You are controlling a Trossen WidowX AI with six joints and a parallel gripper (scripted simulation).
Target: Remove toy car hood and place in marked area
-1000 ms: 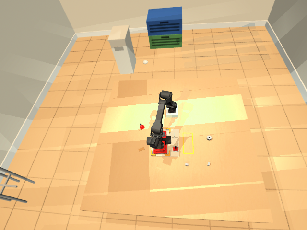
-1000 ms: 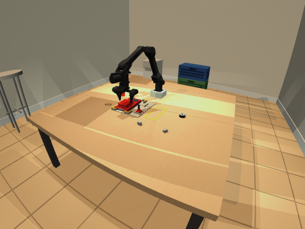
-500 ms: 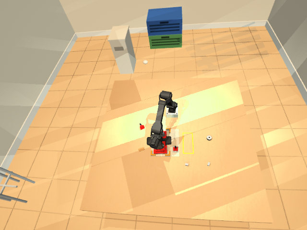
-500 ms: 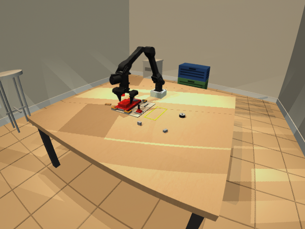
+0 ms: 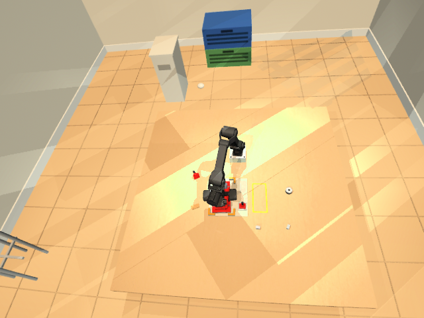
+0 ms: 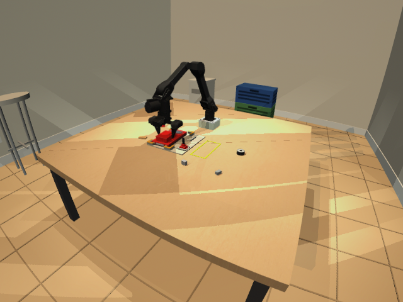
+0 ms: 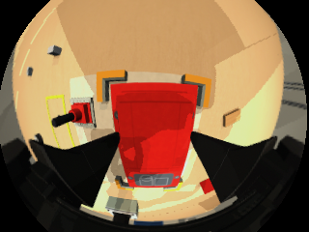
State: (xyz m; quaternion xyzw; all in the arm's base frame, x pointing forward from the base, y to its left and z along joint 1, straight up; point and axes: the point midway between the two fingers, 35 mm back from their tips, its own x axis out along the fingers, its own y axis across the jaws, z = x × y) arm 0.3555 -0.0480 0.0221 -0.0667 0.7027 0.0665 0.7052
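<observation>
The red hood is right at my gripper tip. The rest, counted from my gripper tip: tan piece 40 mm ahead, 150 mm to the right, 30 mm below; then black-and-white wheel 140 mm behind, 380 mm to the left, 30 mm below.
</observation>
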